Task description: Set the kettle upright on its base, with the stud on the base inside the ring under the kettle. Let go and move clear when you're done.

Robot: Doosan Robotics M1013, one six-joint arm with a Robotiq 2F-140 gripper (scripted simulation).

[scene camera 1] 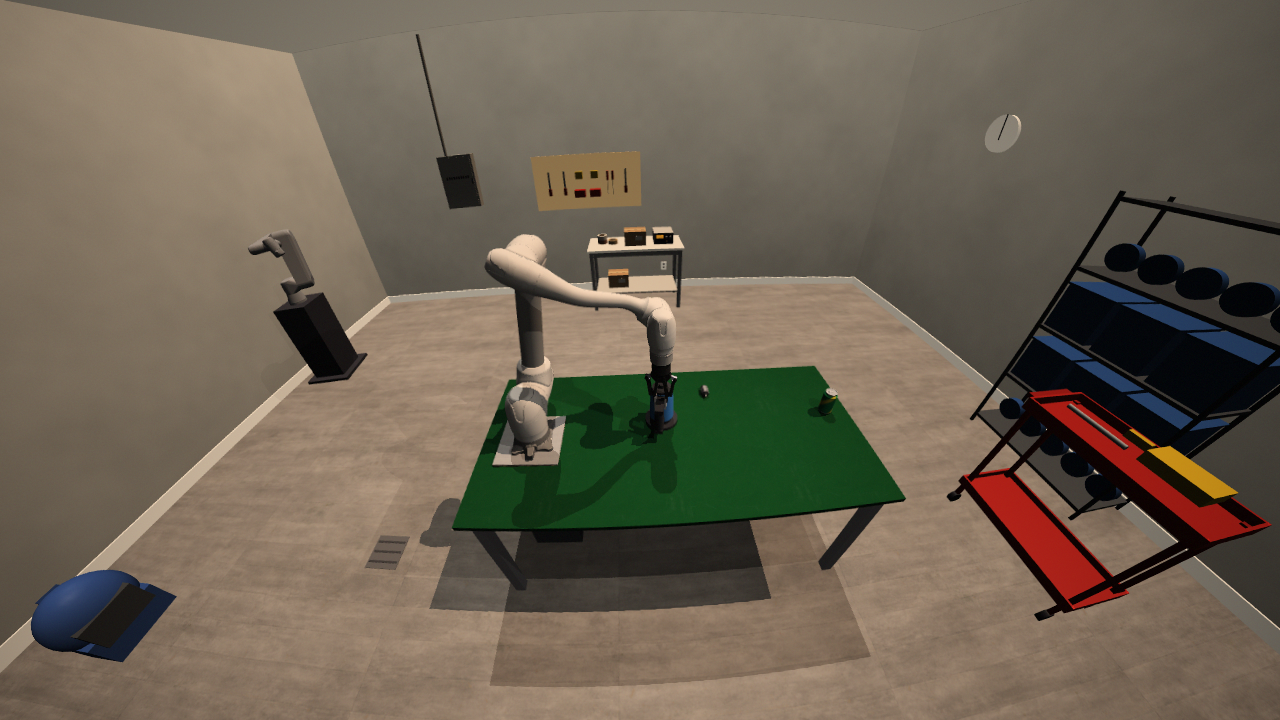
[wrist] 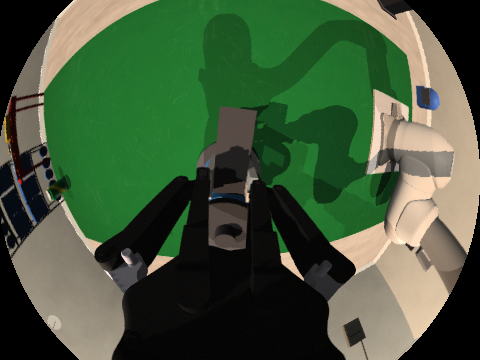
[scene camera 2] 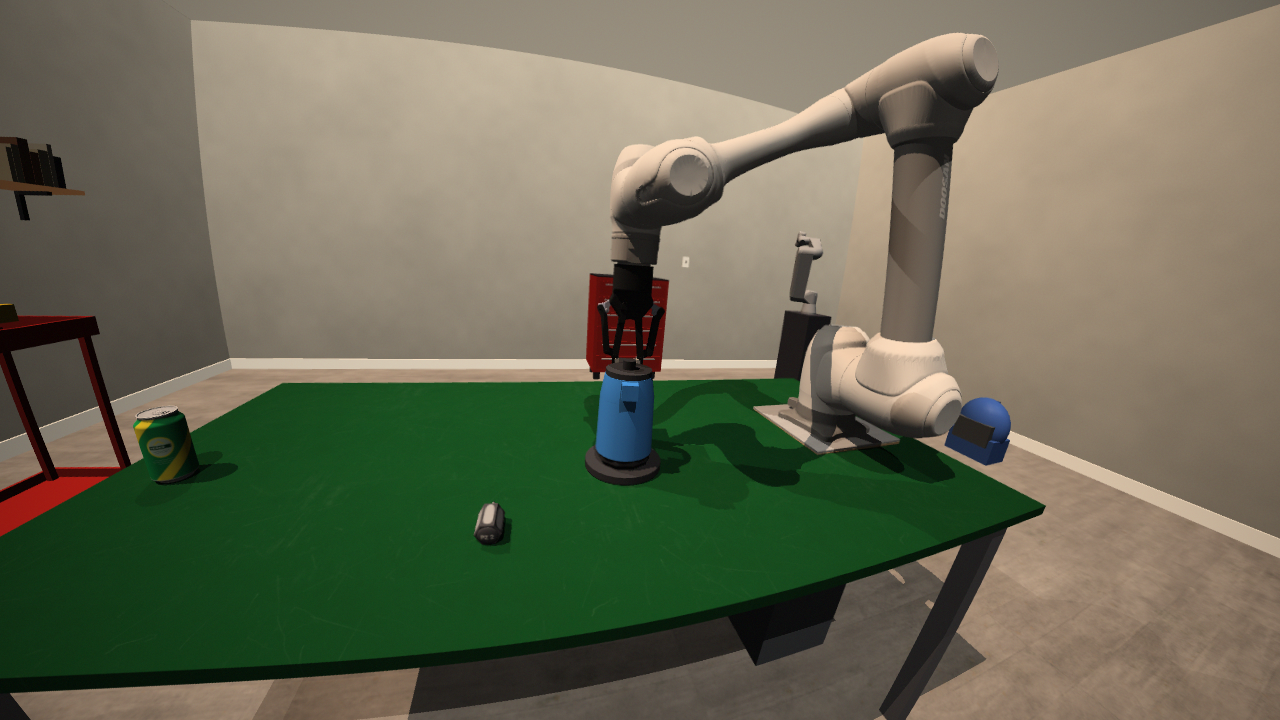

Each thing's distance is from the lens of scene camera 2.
blue kettle (scene camera 2: 624, 432): 0.67 m
dark round base (scene camera 2: 595, 466): 0.72 m
